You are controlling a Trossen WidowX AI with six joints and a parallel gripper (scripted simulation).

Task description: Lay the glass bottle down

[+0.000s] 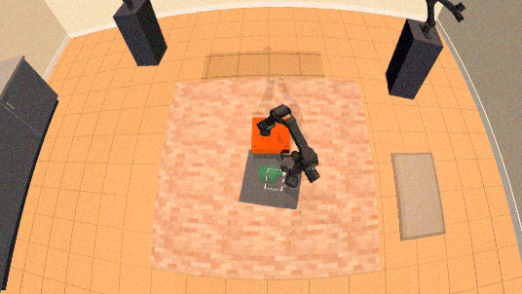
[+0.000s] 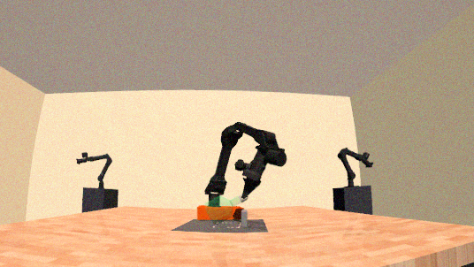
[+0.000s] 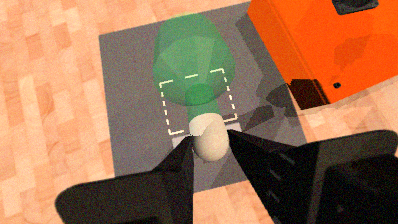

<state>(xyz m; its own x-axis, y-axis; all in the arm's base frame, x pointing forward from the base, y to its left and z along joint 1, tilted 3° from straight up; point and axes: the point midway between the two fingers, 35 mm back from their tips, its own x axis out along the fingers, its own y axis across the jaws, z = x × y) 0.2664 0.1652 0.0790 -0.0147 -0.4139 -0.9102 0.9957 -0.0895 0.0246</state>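
Now: the dark grey mat 110 mm below my gripper tip and 80 mm to the right of it. Also, from my gripper tip: green glass bottle (40 mm to the right, 20 mm below).
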